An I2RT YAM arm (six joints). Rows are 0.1 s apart.
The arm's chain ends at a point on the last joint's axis. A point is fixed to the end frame.
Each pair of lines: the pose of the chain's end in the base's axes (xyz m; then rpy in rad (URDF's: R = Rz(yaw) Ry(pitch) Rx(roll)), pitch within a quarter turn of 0, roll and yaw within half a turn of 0), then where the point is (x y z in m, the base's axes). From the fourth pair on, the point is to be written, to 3 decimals.
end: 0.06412 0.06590 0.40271 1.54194 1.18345 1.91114
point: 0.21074 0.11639 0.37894
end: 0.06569 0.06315 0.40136 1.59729 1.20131 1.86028
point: 0.21631 0.09783 0.37452
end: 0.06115 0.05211 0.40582 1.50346 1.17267 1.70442
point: 0.21452 0.07718 0.38435
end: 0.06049 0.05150 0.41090 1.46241 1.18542 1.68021
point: 0.214 0.078 0.392
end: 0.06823 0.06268 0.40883 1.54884 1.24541 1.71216
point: 0.222 0.081 0.385
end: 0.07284 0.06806 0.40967 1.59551 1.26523 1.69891
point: 0.227 0.077 0.384
